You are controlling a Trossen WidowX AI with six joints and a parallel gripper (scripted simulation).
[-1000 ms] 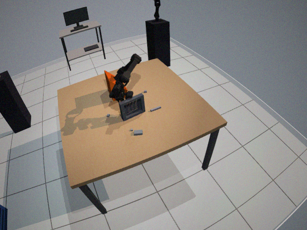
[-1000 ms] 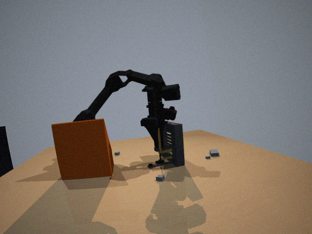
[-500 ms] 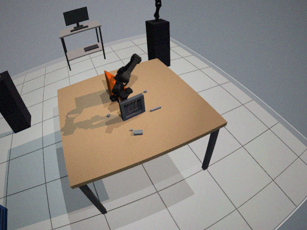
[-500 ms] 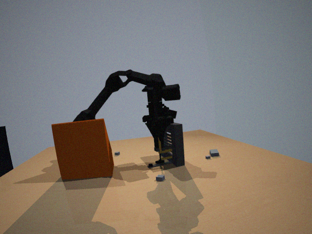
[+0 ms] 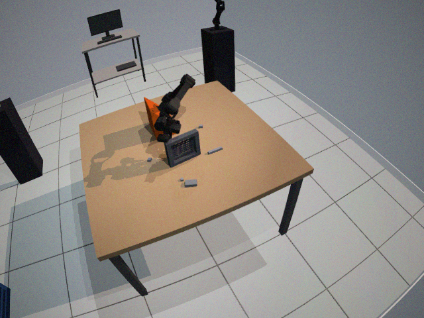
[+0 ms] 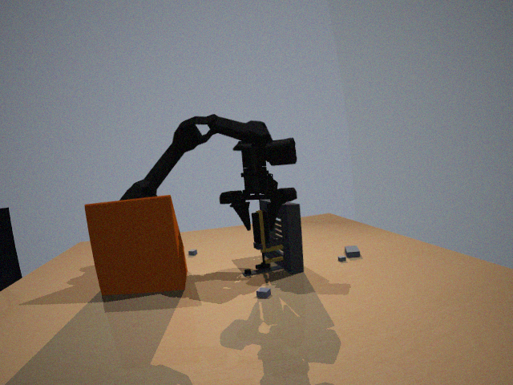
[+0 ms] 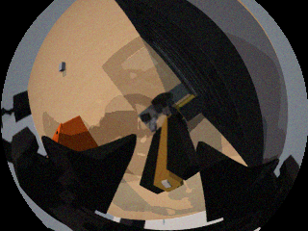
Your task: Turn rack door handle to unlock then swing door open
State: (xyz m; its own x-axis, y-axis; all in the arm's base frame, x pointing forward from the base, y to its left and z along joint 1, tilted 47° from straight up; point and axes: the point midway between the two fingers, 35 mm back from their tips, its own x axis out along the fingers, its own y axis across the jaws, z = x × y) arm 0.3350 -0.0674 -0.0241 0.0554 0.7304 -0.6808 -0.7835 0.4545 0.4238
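My gripper tip is now 20 mm above the yellow handle and 10 mm to the right of it. Round my gripper tip: grey bar 250 mm to the left, 110 mm below, 100 mm ahead.
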